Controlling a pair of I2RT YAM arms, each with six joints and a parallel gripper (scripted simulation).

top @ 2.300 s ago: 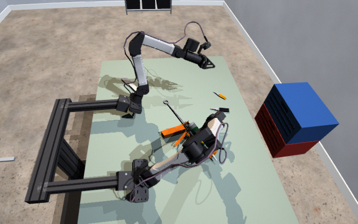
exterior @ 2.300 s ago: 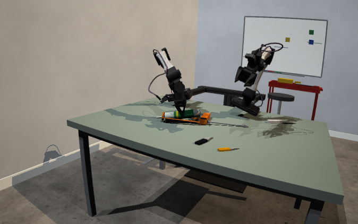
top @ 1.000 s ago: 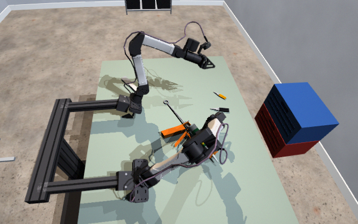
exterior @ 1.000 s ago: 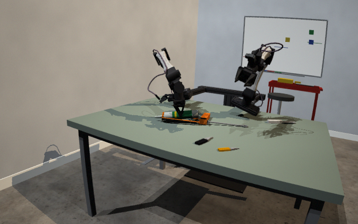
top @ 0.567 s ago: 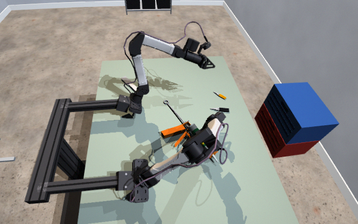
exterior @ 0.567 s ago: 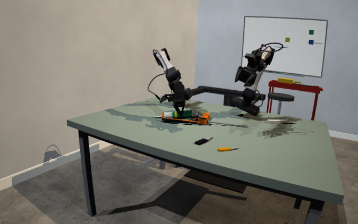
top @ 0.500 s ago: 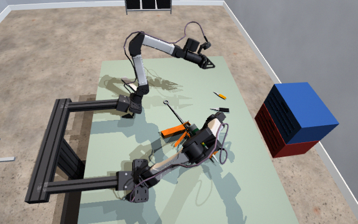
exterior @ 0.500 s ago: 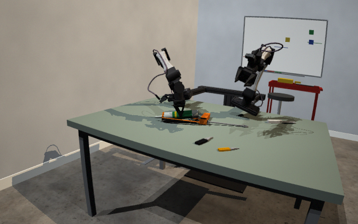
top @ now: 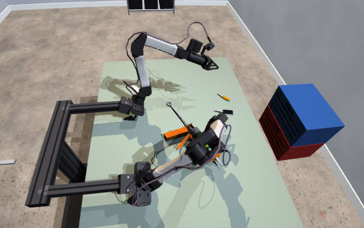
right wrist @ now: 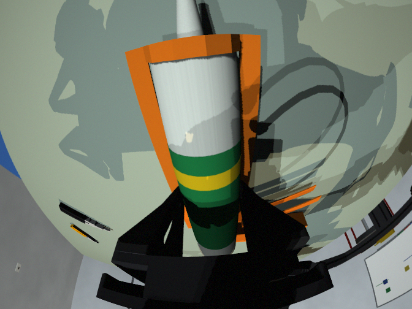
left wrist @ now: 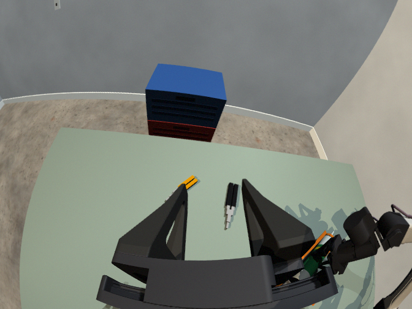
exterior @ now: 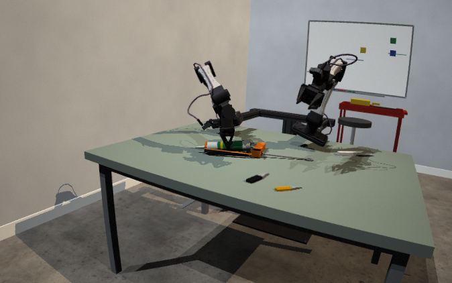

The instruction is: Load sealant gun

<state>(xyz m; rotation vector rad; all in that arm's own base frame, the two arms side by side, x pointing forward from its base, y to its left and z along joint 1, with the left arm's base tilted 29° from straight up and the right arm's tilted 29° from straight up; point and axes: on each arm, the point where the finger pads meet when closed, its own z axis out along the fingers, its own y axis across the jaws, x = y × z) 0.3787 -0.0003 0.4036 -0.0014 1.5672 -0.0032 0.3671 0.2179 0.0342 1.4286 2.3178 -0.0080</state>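
Note:
Now: right hand 2 cm to the left of the cartridge, 1 cm short of it and 1 cm above it. Also, from my right hand: grey thumb plate: 16 cm to the left, 6 cm behind, 3 cm below; plunger rod: 25 cm to the left, 11 cm behind, 4 cm below; orange sealant gun: 13 cm to the left, 9 cm behind, 3 cm below.

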